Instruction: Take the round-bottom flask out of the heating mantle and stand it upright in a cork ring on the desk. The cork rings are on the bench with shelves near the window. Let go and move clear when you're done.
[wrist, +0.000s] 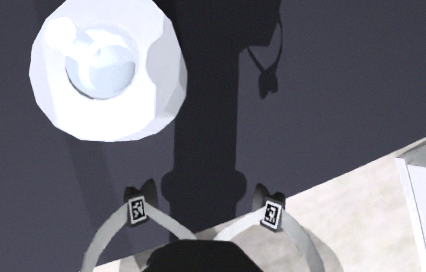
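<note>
The heating mantle (107, 122), a white many-sided body with a notch on its right side, stands on the dark surface at the upper left. The round-bottom flask (107, 70) sits in its round well, its clear glass bulb low and its bright neck pointing to the upper left. My gripper (204, 197) is open, with no object between its fingertips. It is below and to the right of the mantle in the view, apart from it. No cork ring shows in this view.
The dark tabletop (325, 100) ends at a slanting edge that rises toward the right. Beyond it lies the pale floor (350, 210). Part of a white box-like piece (417, 185) shows at the right edge. Shadows of the arm and gripper fall across the tabletop.
</note>
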